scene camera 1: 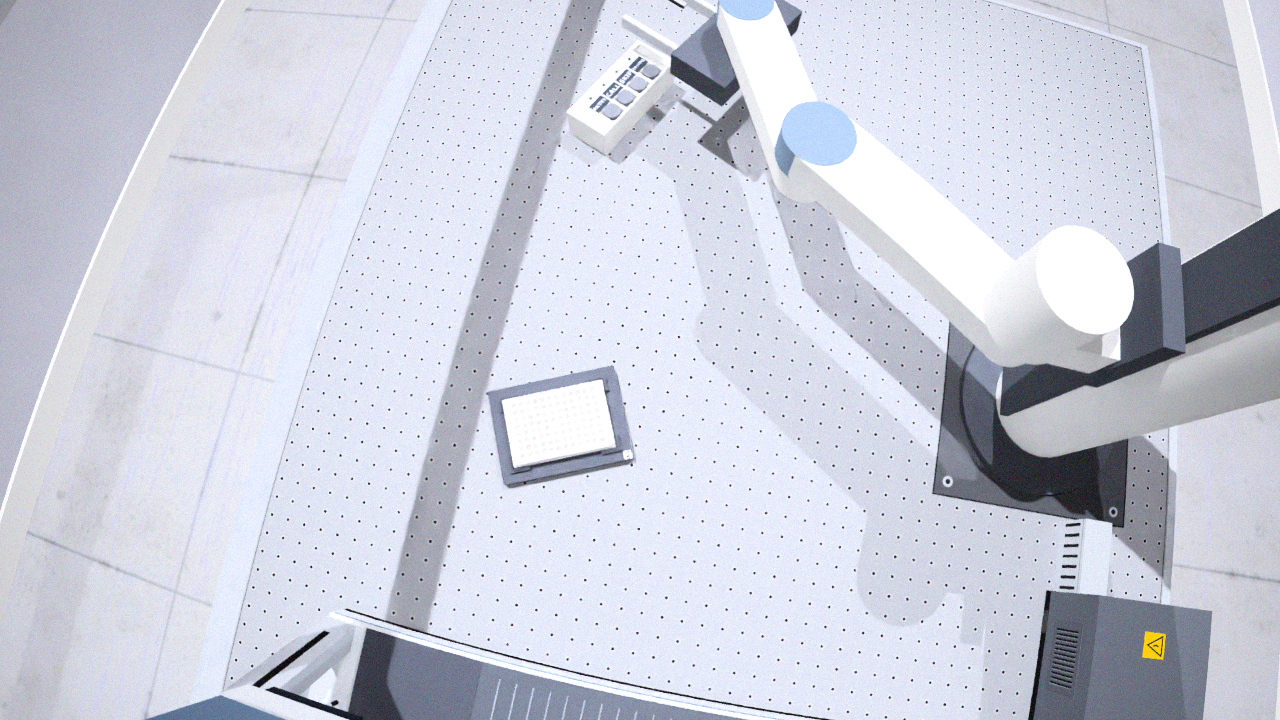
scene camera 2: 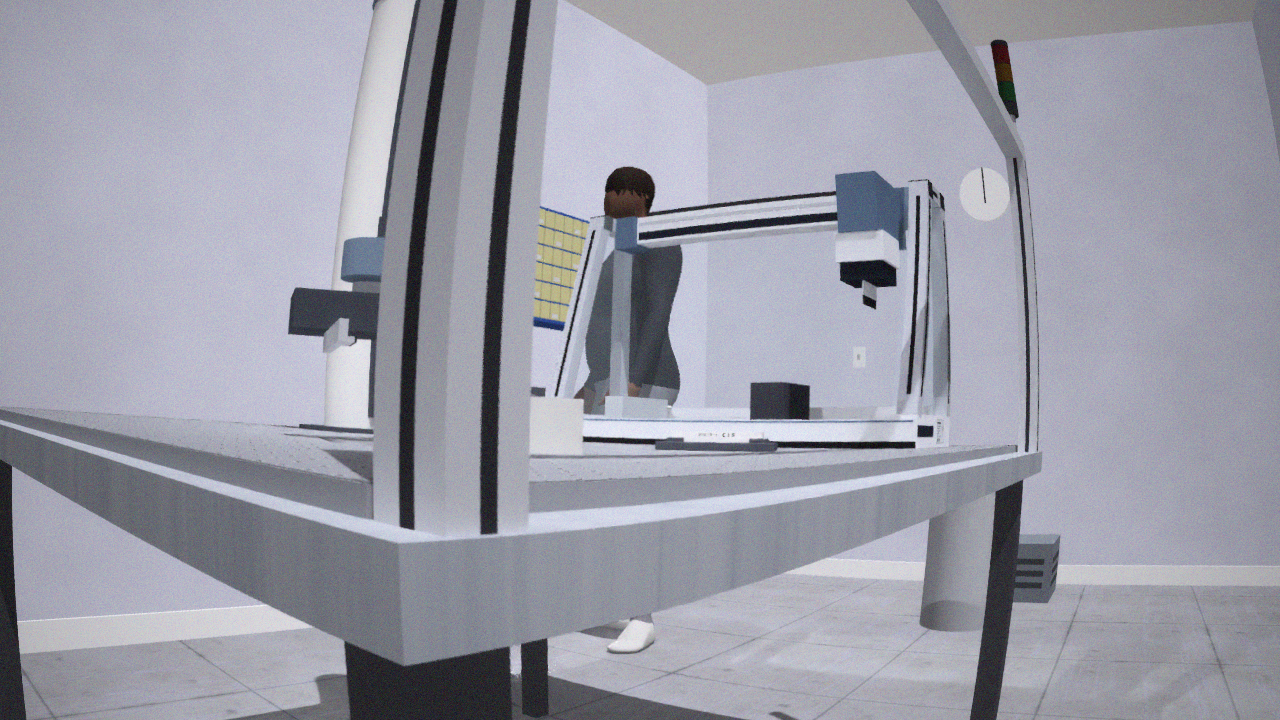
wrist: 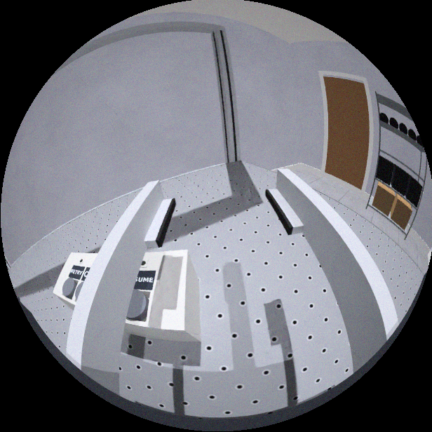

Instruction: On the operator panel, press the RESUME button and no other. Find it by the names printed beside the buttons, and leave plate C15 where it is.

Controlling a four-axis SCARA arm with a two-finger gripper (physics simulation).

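Frame: origin at the arm's base, x back, y right, z up, level; metres.
Seen in the pictures: gripper, fingertip midpoint: (scene camera 1: pixel 644 2); arm's base, link origin: (scene camera 1: pixel 1035 406).
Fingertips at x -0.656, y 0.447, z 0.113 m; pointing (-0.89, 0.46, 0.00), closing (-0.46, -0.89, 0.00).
Pixels of each thing's top centre, then the offset from my fingertips to it. "pt": a spot on its surface instead.
- cream operator panel, top centre: (scene camera 2: pixel 490 392) (scene camera 1: pixel 621 84) dx -0.007, dy -0.123, dz -0.044 m
- White plate C15, top centre: (scene camera 1: pixel 557 422) (scene camera 2: pixel 719 432) dx +0.020, dy -0.605, dz -0.074 m
- grey cabinet, surface spot: (scene camera 1: pixel 1127 662) pt dx +0.740, dy -0.770, dz +0.015 m
- dark block, surface spot: (scene camera 2: pixel 778 400) pt dx +0.101, dy -0.961, dz -0.014 m
The cream operator panel (scene camera 1: pixel 590 132) (scene camera 2: pixel 556 426) (wrist: pixel 191 315) stands on the perforated table. Its RESUME button (scene camera 1: pixel 651 69) (wrist: pixel 137 306) is the round grey one at the end nearest my gripper; in the wrist view my left finger hides part of its label. RETRY (wrist: pixel 70 288) shows left of that finger; the buttons between are largely hidden there. My gripper (scene camera 1: pixel 650 7) (scene camera 2: pixel 338 336) (wrist: pixel 219 185) is shut on nothing, its finger bars standing apart. It hangs well above the table, beside the panel's RESUME end. White plate C15 (scene camera 1: pixel 559 422) (scene camera 2: pixel 726 435) lies in its dark holder (scene camera 1: pixel 572 476).
My white arm (scene camera 1: pixel 913 228) reaches from the column at the right. A grey cabinet (scene camera 1: pixel 1127 662) with a warning sign stands at the lower right. A gantry (scene camera 2: pixel 742 217) and a dark block (scene camera 2: pixel 778 400) stand beyond the plate. A person (scene camera 2: pixel 657 308) shows behind the gantry.
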